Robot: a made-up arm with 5 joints.
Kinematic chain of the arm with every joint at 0, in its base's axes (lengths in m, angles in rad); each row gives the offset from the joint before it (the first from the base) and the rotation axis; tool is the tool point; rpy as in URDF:
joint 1: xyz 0.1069 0 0.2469 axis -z
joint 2: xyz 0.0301 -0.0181 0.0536 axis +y
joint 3: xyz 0.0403 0 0.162 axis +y
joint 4: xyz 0.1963 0 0.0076 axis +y
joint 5: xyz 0.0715 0.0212 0 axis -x
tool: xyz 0 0 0 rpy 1.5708 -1.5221 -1.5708
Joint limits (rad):
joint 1: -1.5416..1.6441
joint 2: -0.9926..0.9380
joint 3: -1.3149..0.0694
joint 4: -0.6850..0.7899
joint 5: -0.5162..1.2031
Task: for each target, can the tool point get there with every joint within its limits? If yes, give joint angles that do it. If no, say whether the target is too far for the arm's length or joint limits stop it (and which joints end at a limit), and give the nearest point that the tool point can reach.
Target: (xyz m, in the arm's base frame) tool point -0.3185 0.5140 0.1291
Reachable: no: too far | nearest point 0.1155 0.3998 0.2043 | short by 0.455 m
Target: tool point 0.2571 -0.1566 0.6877
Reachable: yes | joints 0.8208 0.0662 -0.9828 -0.3338 -0.0302
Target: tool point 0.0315 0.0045 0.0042
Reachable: no: joint limits stop it (at a limit: joint 1, joint 2, joint 3, joint 4) | nearest point 0.1120 0.2797 0.1322 | short by 0.314 m
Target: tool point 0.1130 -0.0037 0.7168
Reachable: yes | joints 1.0016 -0.6333 -0.8395 0.3051 1.0645
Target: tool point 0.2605 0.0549 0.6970
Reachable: yes | joints -0.3245 -0.1105 -1.1491 0.6338 0.5772
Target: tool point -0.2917 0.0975 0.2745
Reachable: no: joint limits stop it (at a limit: joint 2, joint 3, joint 4) | nearest point -0.1765 0.0693 0.5737 | short by 0.322 m
